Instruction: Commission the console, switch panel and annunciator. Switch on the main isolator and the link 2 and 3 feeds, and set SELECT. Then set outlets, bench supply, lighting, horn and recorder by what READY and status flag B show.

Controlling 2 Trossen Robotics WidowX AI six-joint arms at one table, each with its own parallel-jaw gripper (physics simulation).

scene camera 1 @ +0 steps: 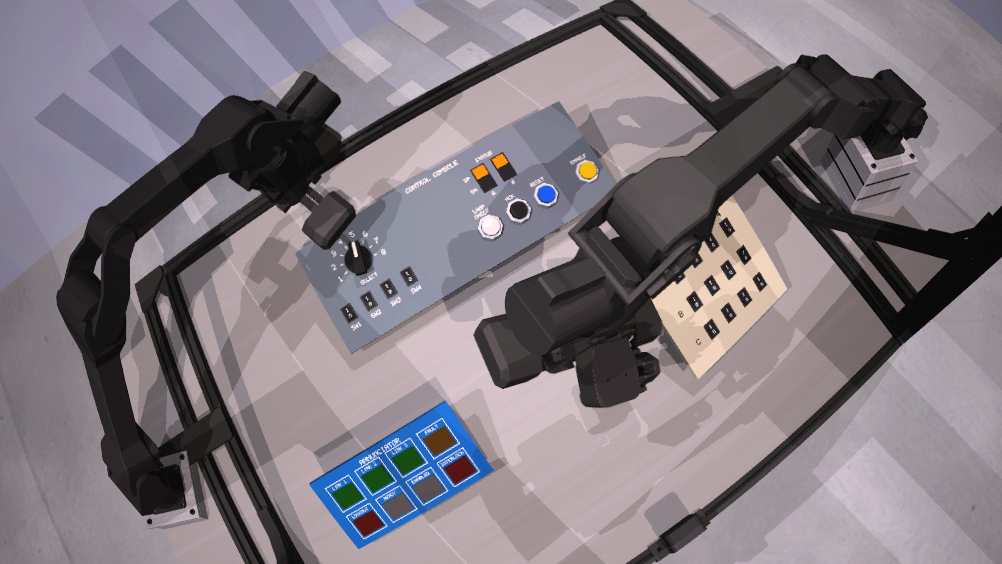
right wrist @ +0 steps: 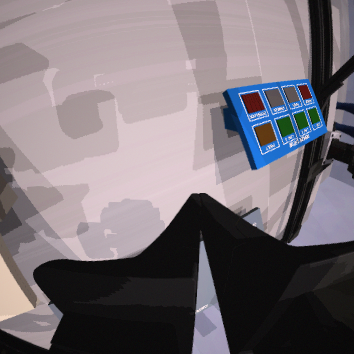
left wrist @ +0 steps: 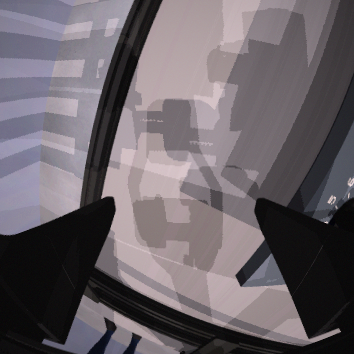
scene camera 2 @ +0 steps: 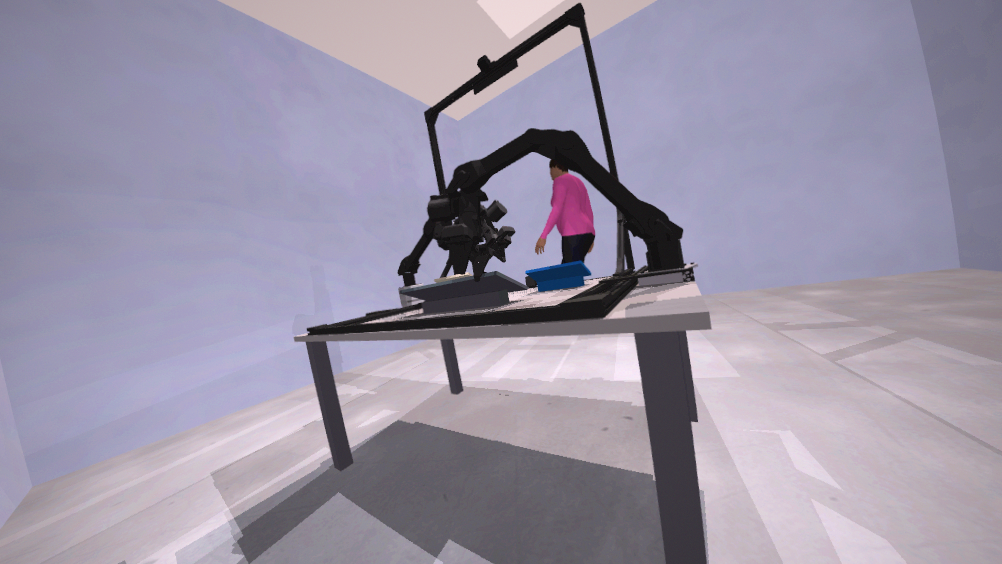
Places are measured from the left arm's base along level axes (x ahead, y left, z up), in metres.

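Pixels of known places: left gripper, fingertip midpoint: (scene camera 1: 304,209) (left wrist: 185,204) (scene camera 2: 470,278); right gripper, fingertip midpoint: (scene camera 1: 542,366) (right wrist: 197,199) (scene camera 2: 504,262); left arm's base at its link origin: (scene camera 1: 165,489) (right wrist: 331,148) (scene camera 2: 667,268); right arm's base at its link origin: (scene camera 1: 879,139) (scene camera 2: 410,285).
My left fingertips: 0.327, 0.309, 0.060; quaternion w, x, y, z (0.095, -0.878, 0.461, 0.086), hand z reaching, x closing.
For each thing: its top centre in the pictures, then the offset to it from my left fingertips, as dx, dy, dz. "spot": a spot on its surface instead.
- grey control console at a spot on its surface: (scene camera 1: 427,224) spot: +0.156, -0.080, -0.017
- Status flags A at a spot on its surface: (scene camera 1: 483,177) spot: +0.242, -0.044, -0.010
- B at a spot on its surface: (scene camera 1: 502,166) spot: +0.270, -0.036, -0.010
- blue annunciator at its top centre: (scene camera 1: 388,467) (right wrist: 303,125) (scene camera 2: 555,265) +0.029, -0.369, -0.006
- grey READY tile at a spot on its surface: (scene camera 1: 397,505) spot: +0.018, -0.409, -0.040
- cream switch panel at a spot on its surface: (scene camera 1: 701,360) spot: +0.414, -0.361, -0.044
The grey control console (scene camera 1: 427,224) (scene camera 2: 469,285) lies mid-table; its SELECT knob (scene camera 1: 357,260) points at about 5. Status flags A (scene camera 1: 483,177) and B (scene camera 1: 502,166) both show orange in the upper half. The blue annunciator (scene camera 1: 319,486) (scene camera 2: 560,283) (right wrist: 256,162) has dim green LINK tiles and a grey READY tile (scene camera 1: 397,505). The cream switch panel (scene camera 1: 701,360) is partly hidden by the right arm; its rocker states are too small to tell. My left gripper (left wrist: 185,204) is open and empty, above the table beside the console's knob end. My right gripper (right wrist: 197,199) is shut and empty, between annunciator and switch panel.
A black frame (scene camera 1: 476,74) runs around the table edge. The console carries white, black, blue and yellow buttons and switches SW1 to SW4 near the knob. The right arm (scene camera 1: 764,129) reaches over the switch panel. A person in pink (scene camera 2: 573,203) stands behind the table.
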